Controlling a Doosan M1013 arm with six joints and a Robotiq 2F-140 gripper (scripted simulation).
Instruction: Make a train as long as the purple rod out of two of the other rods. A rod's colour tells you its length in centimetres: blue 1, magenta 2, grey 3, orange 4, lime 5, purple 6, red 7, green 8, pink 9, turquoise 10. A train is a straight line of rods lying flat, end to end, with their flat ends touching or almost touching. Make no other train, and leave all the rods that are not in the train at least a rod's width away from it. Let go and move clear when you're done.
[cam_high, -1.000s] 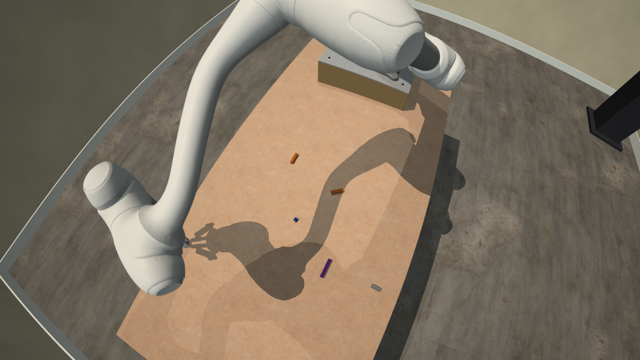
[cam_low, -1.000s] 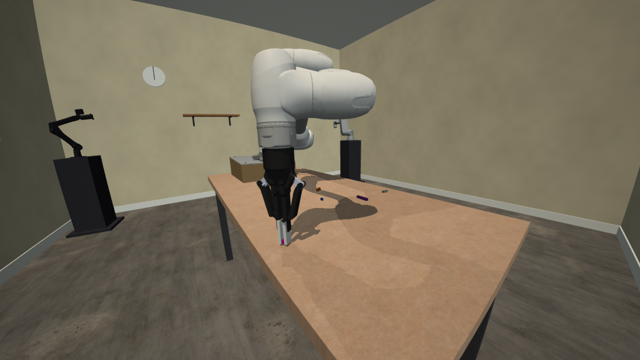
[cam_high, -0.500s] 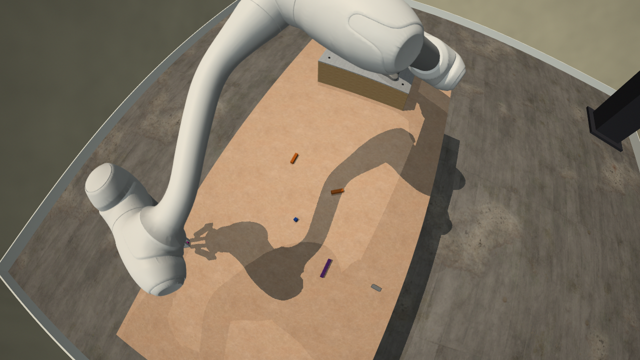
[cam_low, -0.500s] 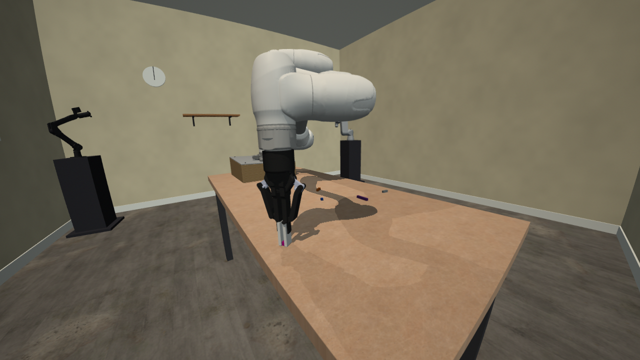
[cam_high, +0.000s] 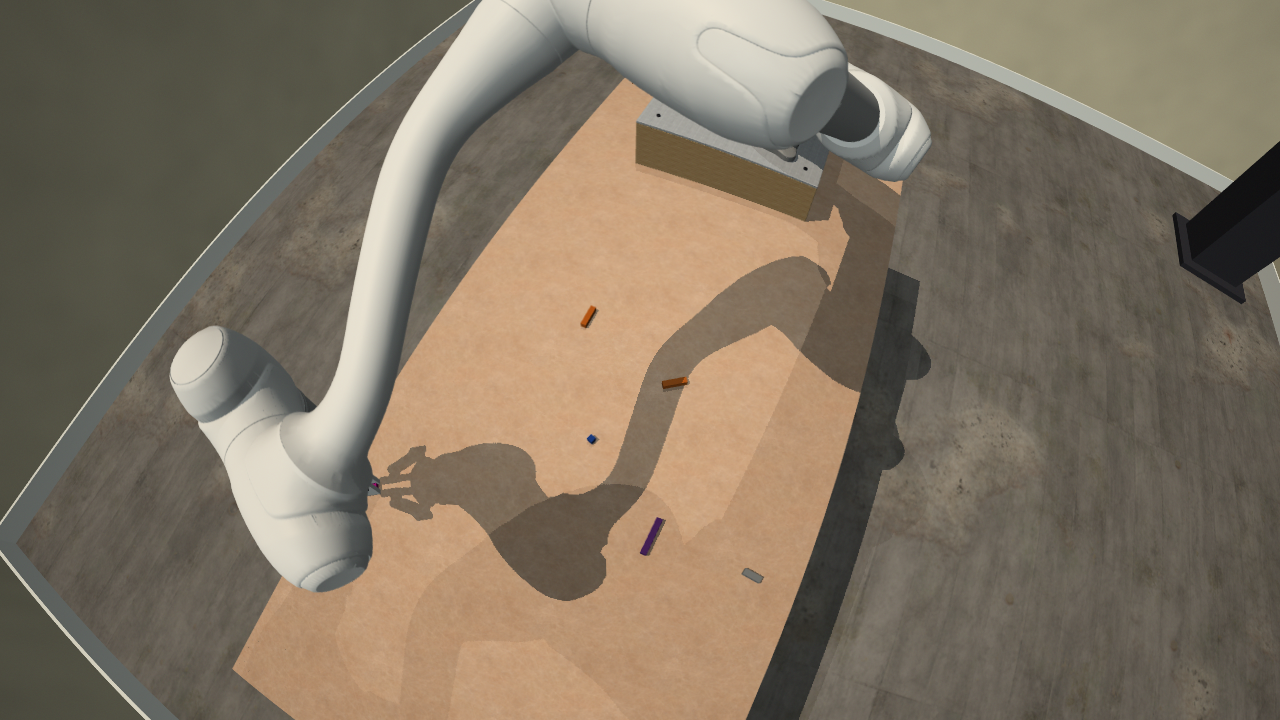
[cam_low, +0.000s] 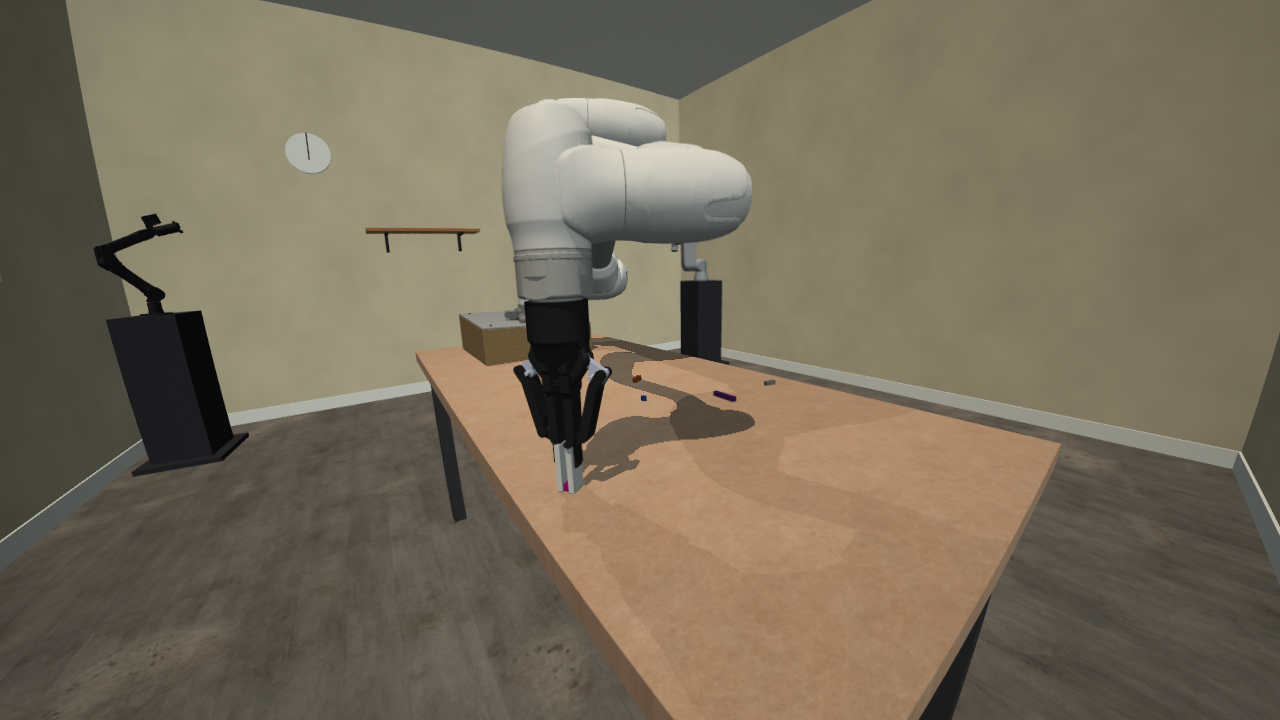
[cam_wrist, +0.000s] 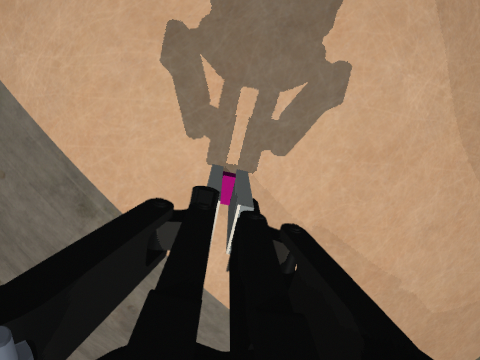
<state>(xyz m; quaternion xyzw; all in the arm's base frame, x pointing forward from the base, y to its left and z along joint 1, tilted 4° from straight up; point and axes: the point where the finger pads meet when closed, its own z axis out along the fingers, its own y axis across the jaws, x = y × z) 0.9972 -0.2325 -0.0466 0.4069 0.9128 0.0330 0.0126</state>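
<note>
My gripper is now 3 cm above the magenta rod. Round my hand: purple rod: 18 cm behind, 42 cm to the left, 3 cm below; then blue rod: 27 cm behind, 26 cm to the left, 3 cm below; then orange rod: 42 cm behind, 33 cm to the left, 3 cm below.
</note>
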